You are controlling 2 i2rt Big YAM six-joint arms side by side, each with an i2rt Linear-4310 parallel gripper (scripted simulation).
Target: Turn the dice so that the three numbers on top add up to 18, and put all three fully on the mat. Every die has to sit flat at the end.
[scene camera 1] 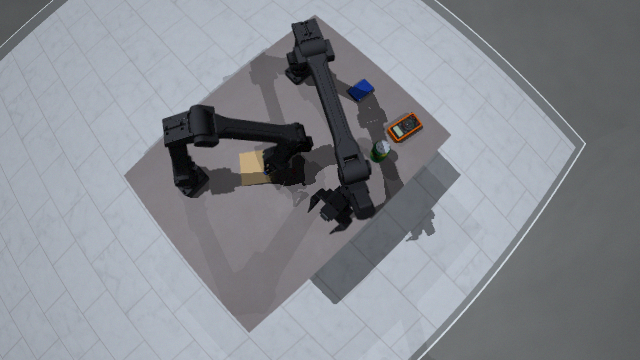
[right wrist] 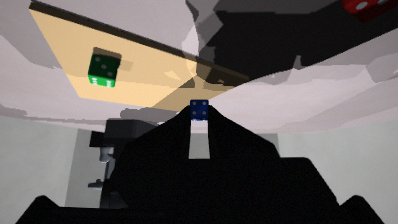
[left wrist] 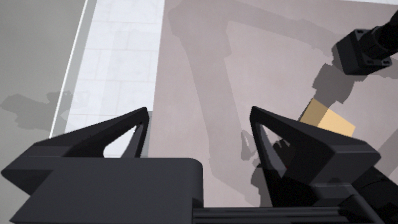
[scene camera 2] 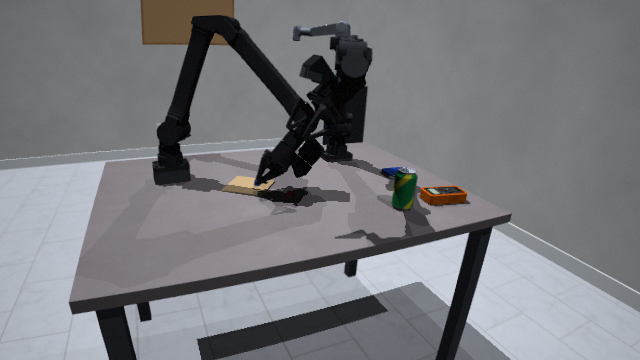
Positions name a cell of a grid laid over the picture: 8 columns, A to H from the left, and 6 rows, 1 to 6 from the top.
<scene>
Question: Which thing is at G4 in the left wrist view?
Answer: A tan mat.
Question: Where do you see a tan mat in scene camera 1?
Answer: At D3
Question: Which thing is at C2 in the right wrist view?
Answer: A green die.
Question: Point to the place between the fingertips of the left gripper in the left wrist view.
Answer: E4
</scene>
